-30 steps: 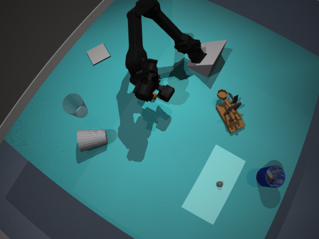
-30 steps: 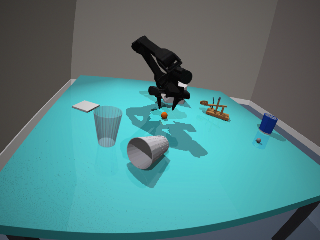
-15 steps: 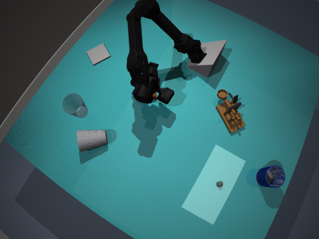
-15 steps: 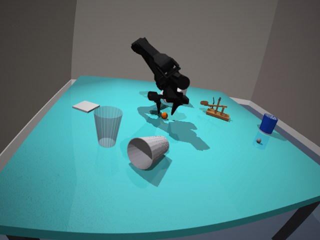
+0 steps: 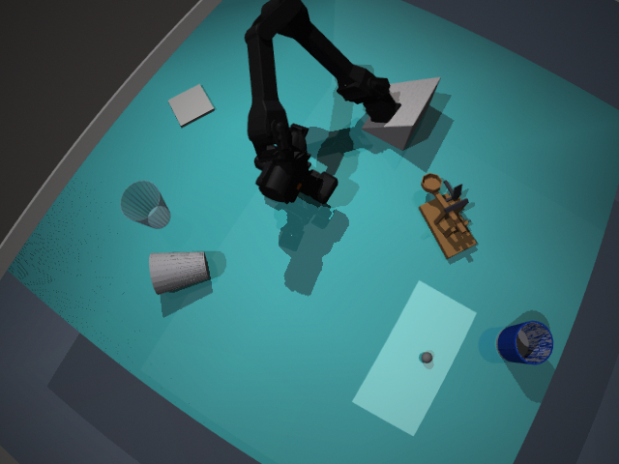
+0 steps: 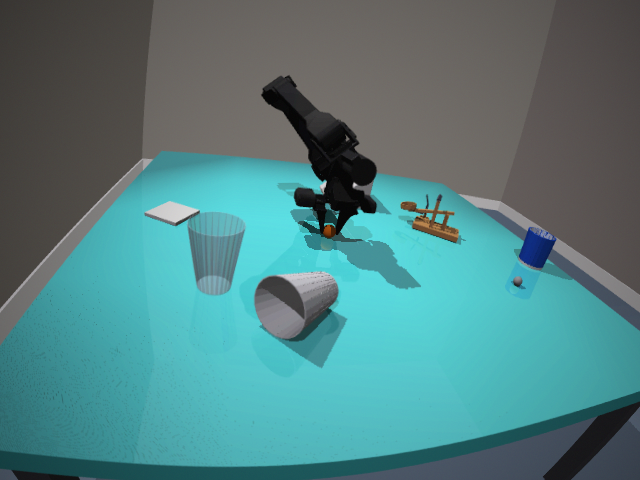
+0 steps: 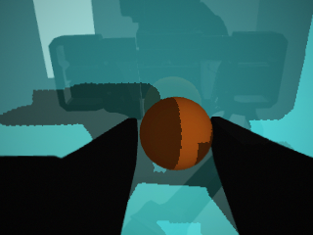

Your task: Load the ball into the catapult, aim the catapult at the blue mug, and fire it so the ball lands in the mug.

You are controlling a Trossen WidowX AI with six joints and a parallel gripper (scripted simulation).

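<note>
The wooden catapult lies 310 mm to the left of my gripper tip, 170 mm behind it and 40 mm above it. The rest, counted from my gripper tip: flat grey tile: 390 mm to the right, 20 mm behind, 10 mm below; then clear cup: 260 mm ahead, 230 mm to the right, 20 mm above; then orange ball: 10 mm above.
</note>
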